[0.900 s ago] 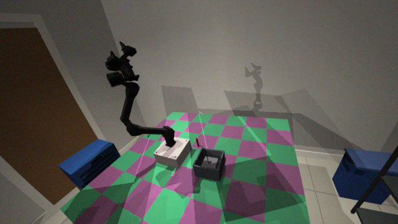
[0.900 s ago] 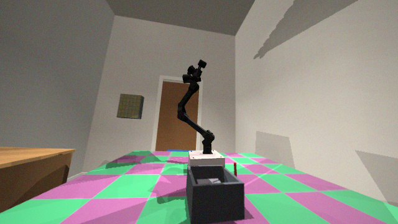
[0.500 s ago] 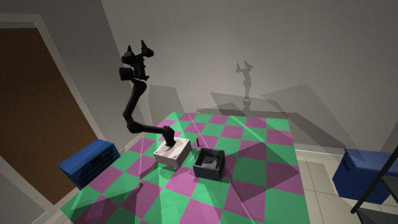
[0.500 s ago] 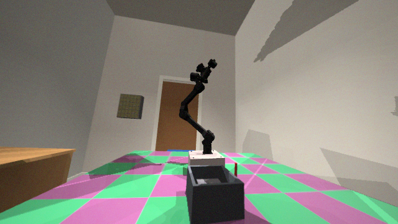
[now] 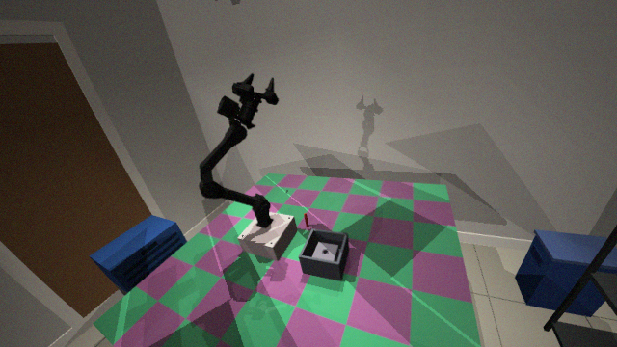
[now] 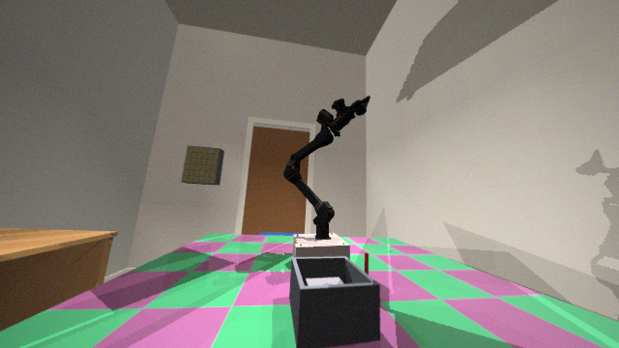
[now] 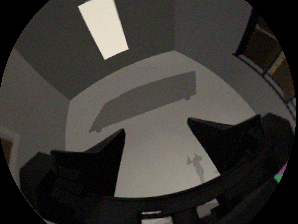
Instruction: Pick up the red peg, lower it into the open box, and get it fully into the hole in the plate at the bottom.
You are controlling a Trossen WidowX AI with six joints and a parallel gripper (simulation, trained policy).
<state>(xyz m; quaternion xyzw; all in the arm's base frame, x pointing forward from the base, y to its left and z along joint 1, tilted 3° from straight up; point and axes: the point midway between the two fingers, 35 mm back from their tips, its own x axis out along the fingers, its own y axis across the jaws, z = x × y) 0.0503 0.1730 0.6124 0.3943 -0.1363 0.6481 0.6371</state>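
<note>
Now: the red peg 70 cm below my gripper tip, 9 cm ahead of it and 3 cm to the right of it. From my gripper tip the other things lie so: grey plate (69 cm below, 28 cm ahead, 19 cm to the right); dark box (71 cm below, 28 cm ahead, 19 cm to the right).
</note>
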